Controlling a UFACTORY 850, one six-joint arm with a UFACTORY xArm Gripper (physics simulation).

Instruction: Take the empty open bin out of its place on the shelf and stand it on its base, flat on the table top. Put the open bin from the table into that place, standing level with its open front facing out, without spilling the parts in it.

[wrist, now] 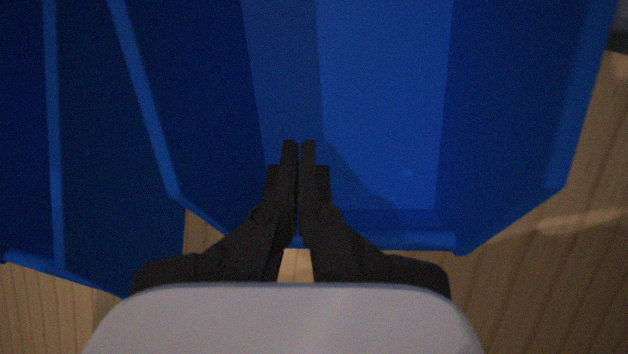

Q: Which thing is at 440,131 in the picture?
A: A blue bin.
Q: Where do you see a blue bin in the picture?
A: At 91,207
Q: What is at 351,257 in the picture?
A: My gripper.
